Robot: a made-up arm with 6 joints.
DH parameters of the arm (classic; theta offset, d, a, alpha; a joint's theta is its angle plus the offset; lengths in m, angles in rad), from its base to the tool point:
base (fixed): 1.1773 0 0.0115 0
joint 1: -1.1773 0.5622 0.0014 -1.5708
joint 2: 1.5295 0 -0.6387 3.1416
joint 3: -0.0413 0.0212 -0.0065 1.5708
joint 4: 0 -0.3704 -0.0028 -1.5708
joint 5: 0 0.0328 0.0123 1.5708
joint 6: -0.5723 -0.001 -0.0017 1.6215
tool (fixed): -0.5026 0.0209 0 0
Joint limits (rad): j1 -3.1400..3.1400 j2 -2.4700..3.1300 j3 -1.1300..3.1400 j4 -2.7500..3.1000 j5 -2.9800..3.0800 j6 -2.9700..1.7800
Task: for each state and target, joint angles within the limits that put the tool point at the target. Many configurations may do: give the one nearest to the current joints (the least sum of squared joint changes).
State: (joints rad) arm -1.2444 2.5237 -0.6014 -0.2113 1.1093 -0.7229
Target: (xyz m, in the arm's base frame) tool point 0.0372 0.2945 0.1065
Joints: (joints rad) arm -1.8601 3.1300 -0.5610 -0.1951 0.9666 -0.6434
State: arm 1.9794 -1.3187 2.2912 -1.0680 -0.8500 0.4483
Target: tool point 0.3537 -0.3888 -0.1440
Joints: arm 2.2444 -2.0916 2.6622 -1.0596 -0.8531 0.4370
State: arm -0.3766 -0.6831 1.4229 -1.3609 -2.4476 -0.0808
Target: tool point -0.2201 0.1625 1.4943
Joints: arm -0.6852 -0.4499 1.0684 -1.3846 -2.4521 -0.0881
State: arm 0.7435 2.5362 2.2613 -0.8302 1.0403 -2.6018
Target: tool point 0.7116 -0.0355 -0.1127
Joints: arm 0.0161 2.6120 2.3331 -0.7824 1.0486 -2.5805
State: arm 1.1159 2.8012 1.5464 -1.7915 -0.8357 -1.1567
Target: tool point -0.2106 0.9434 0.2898
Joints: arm 1.8164 2.0569 2.1460 -1.8265 -0.8344 -1.1377
